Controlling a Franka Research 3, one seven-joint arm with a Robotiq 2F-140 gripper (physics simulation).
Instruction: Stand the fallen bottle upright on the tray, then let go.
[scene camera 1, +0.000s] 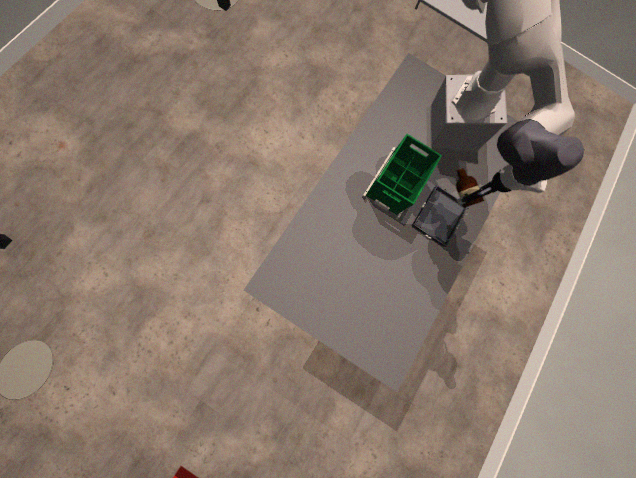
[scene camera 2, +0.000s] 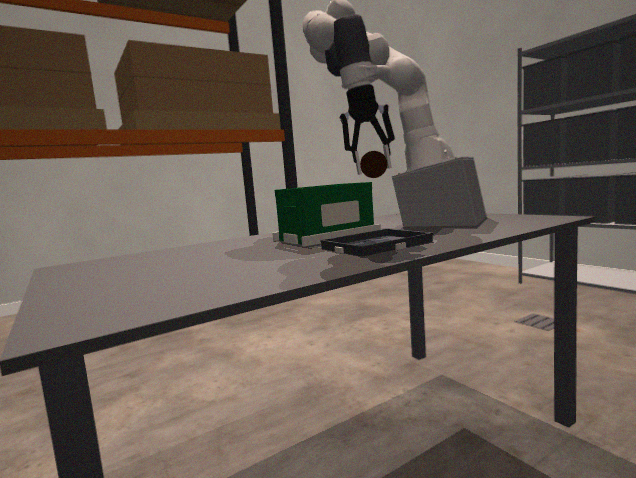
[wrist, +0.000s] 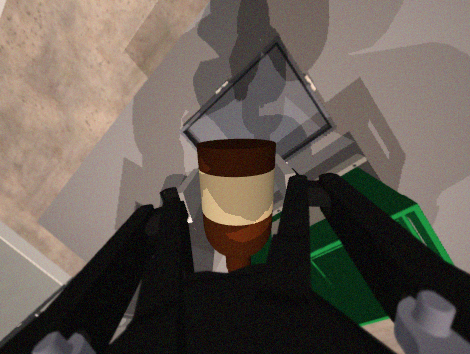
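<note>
The brown bottle with a cream label (scene camera 1: 466, 180) (scene camera 2: 373, 164) (wrist: 237, 160) is in the air, lying roughly level, with its round base toward scene camera 2 and its neck toward the robot's base. My gripper (scene camera 1: 466, 197) (scene camera 2: 373, 162) (wrist: 236, 172) is shut on the bottle around its label, one finger on each side. The dark shallow tray (scene camera 1: 439, 218) (scene camera 2: 367, 249) (wrist: 295, 100) lies on the table, below the bottle in scene camera 2. In scene camera 1 the bottle shows beside the tray's corner nearest the arm. The wrist view shows the tray beyond the bottle's base.
A green divided crate (scene camera 1: 385, 199) (scene camera 2: 303, 215) (wrist: 385, 195) stands on the grey table (scene camera 1: 354, 256) (scene camera 2: 154, 287), close beside the tray. The robot's grey pedestal (scene camera 2: 437, 197) stands behind the tray. An orange-beamed rack with boxes and a grey shelf unit stand beyond the table.
</note>
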